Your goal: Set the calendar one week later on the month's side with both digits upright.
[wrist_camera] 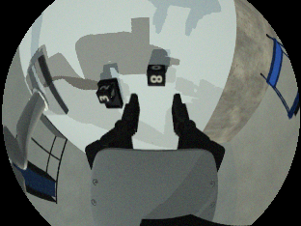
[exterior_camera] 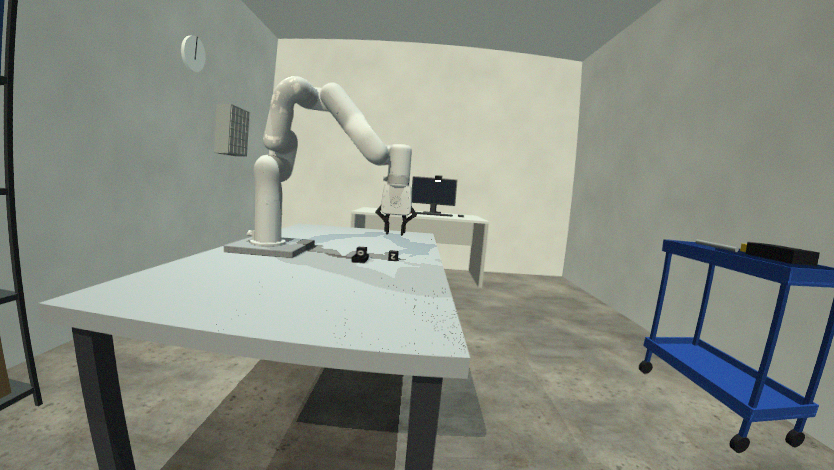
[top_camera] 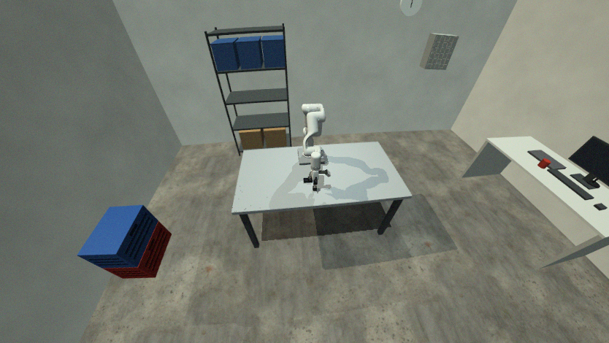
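The cube lies 90 mm below my hand.
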